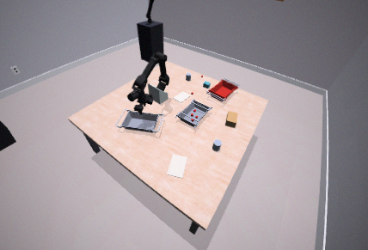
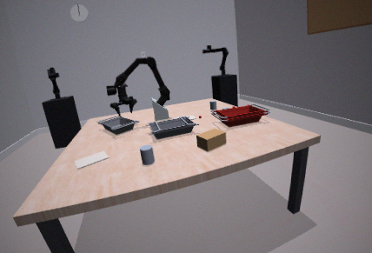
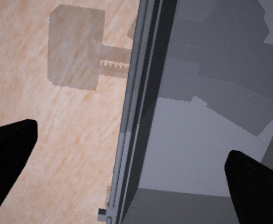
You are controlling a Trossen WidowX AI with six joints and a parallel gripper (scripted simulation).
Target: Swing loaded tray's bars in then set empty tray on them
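Now: gripper tip 7 cm to the left of the grey tray, 5 cm above it and 4 cm short of it. From my gripper tip the other things lie so: tan box 59 cm ahead, 41 cm to the left, 6 cm below; teal block 73 cm to the left, 17 cm ahead, 7 cm below.
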